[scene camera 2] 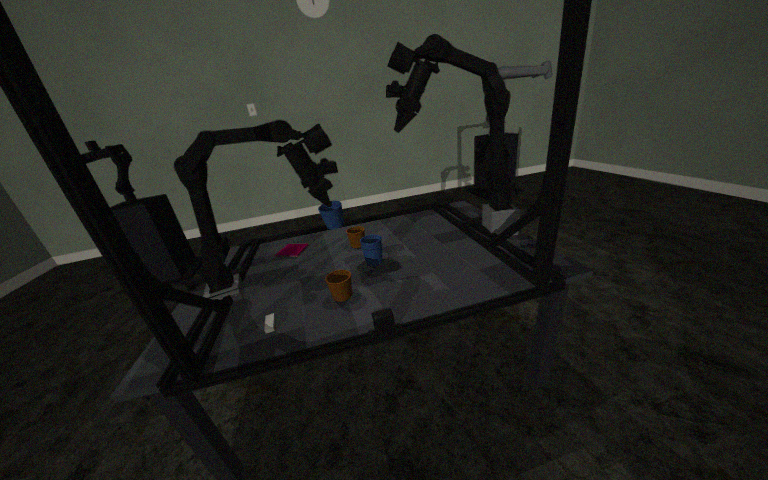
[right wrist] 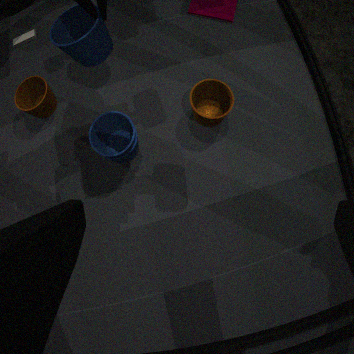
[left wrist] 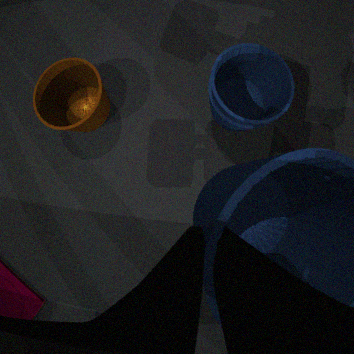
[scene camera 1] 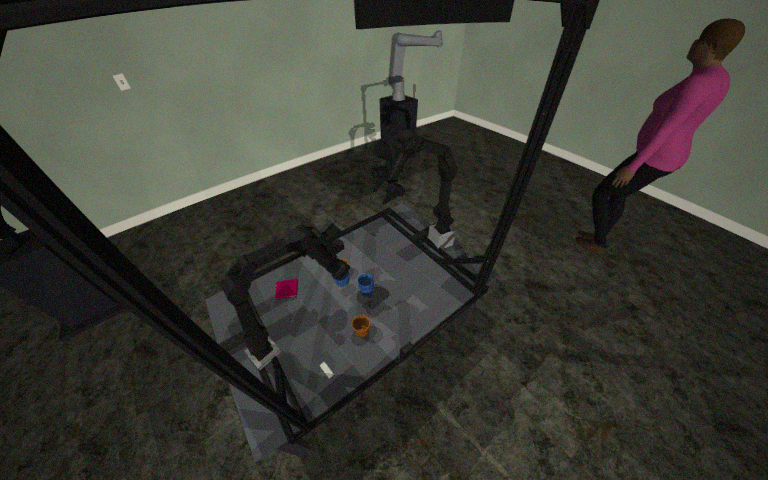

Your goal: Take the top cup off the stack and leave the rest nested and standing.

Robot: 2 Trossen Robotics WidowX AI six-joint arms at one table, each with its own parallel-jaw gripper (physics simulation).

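Frame: origin at the left arm's base, x down, y right, z back, level; centimetres.
Seen in the pictures: left gripper, fingertip midpoint: (scene camera 2: 329,206) (right wrist: 101,20) (left wrist: 205,237); right gripper, fingertip midpoint: (scene camera 2: 396,131) (right wrist: 215,214) (scene camera 1: 378,198); left arm's base at its link origin: (scene camera 2: 221,285) (scene camera 1: 261,349); right arm's base at its link origin: (scene camera 2: 500,207) (scene camera 1: 442,228).
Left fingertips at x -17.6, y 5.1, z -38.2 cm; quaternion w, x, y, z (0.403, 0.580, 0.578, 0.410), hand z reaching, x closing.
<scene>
Offsets run from my left fingertips to a thing's top centre. "spot": to the spot under its first point. Level surfaces: height alone.
My left gripper (scene camera 1: 338,271) (scene camera 2: 325,200) (left wrist: 205,237) is shut on the rim of a blue cup @(dx -1.7, dy +3.3, dz +0.3 cm) (scene camera 1: 342,278) (scene camera 2: 332,214) (left wrist: 298,211) (right wrist: 84,38) and holds it in the air above the table @(dx +21.8 cm) (scene camera 1: 411,267) (scene camera 2: 454,267). The rest of the blue stack @(dx +12.8, dy +5.6, dz -10.1 cm) (scene camera 1: 366,284) (scene camera 2: 372,250) (left wrist: 251,86) (right wrist: 113,136) stands upright and nested on the table, apart from the held cup. My right gripper (scene camera 1: 391,192) (scene camera 2: 399,127) is open and empty, high above the table's far side.
One orange cup @(dx +15.1, dy +17.5, dz +5.5 cm) (scene camera 1: 361,325) (scene camera 2: 339,285) (right wrist: 33,95) stands near the front, another @(dx +15.1, dy -11.2, dz -10.4 cm) (scene camera 2: 355,235) (left wrist: 70,95) (right wrist: 211,99) behind the stack. A pink square @(spot: dx +21.0, dy -24.3, dz +14.3 cm) (scene camera 1: 286,289) (scene camera 2: 293,250) and a small white block @(dx +20.6, dy +18.2, dz +26.0 cm) (scene camera 1: 326,370) (scene camera 2: 269,322) lie flat. A black frame post (scene camera 1: 534,143) stands at the table's corner.
</scene>
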